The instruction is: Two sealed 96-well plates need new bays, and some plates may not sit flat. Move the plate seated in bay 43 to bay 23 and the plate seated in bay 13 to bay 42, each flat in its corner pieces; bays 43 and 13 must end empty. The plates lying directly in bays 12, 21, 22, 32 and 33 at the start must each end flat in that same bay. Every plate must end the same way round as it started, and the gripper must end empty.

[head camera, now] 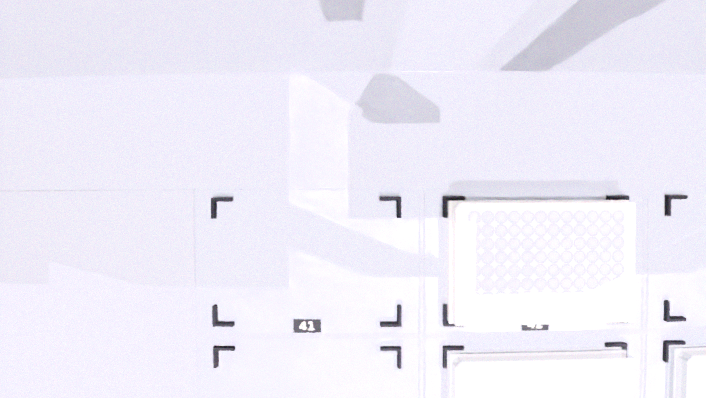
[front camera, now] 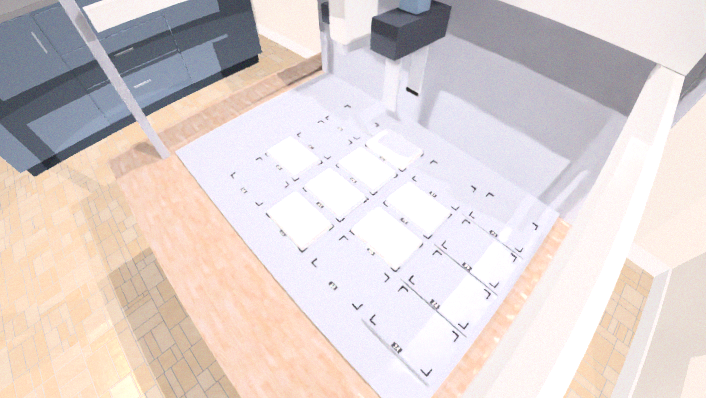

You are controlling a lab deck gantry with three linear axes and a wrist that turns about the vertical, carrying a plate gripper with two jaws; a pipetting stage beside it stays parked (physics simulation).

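Note:
My gripper is open and empty, raised behind the rear bays; its jaws do not show in the head view. A white sealed plate lies in bay 42 and looks flat within its corner pieces. Another plate lies in bay 23. Bay 43, with a front corner piece, is empty, as is bay 13, with its label. Plates lie in bay 12, bay 21, bay 22, bay 32 and bay 33. Glare hides their fine seating.
A pale column stands behind the deck, left of the gripper's dark body. A thin upright post stands at the left and a broad white beam crosses the right side. Bay 41's label lies left of bay 42.

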